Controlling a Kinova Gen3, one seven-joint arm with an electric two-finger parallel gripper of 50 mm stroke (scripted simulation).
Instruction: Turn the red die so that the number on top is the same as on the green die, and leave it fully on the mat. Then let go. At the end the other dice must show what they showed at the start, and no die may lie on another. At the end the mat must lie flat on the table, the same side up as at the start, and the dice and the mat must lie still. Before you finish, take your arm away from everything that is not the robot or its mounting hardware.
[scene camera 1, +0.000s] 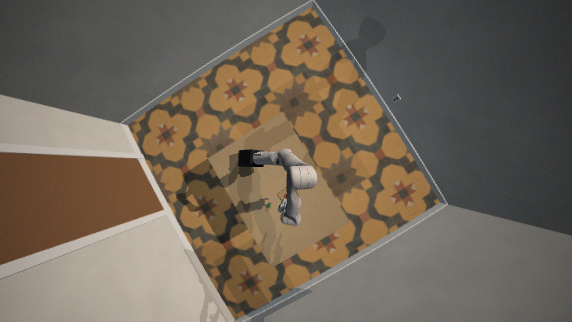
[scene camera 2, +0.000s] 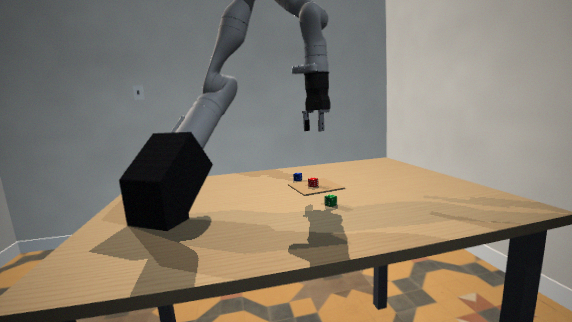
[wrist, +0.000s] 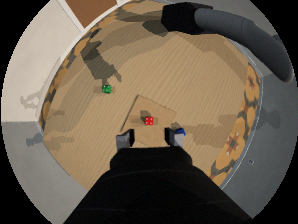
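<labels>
There is a tan mat (wrist: 153, 135), and it is 0.36 m from the lens. My gripper (wrist: 149, 134) is 0.18 m from the lens.
</labels>
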